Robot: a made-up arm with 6 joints.
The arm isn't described. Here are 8 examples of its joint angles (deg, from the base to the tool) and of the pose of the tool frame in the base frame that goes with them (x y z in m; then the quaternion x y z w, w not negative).
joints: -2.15 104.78 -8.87 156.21 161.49 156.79
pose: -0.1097 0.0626 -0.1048 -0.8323 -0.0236 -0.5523 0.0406
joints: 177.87 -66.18 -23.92 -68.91 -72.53 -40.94
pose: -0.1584 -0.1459 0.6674 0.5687 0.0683 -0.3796 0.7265
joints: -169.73 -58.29 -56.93 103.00 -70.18 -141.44
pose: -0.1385 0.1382 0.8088 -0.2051 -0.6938 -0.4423 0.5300
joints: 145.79 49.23 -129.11 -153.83 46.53 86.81
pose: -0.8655 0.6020 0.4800 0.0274 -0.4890 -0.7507 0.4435
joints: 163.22 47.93 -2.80 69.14 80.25 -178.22
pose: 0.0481 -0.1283 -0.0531 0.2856 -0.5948 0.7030 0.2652
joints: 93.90 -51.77 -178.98 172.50 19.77 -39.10
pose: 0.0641 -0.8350 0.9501 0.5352 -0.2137 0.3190 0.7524
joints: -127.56 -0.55 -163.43 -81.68 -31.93 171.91
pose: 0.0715 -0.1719 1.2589 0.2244 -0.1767 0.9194 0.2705
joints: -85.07 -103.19 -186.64 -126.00 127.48 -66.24
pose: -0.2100 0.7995 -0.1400 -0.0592 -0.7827 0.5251 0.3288
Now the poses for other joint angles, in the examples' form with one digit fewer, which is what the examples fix.
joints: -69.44 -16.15 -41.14 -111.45 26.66 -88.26
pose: 0.245 -0.563 0.364 0.435 0.695 -0.513 0.253
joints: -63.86 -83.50 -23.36 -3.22 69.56 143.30
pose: 0.116 -0.248 0.609 0.222 0.921 -0.264 0.183
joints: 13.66 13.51 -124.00 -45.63 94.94 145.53
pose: 0.744 0.074 0.859 -0.294 0.869 -0.395 0.054
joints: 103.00 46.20 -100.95 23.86 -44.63 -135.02
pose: -0.143 0.930 0.387 -0.127 0.653 0.722 0.188
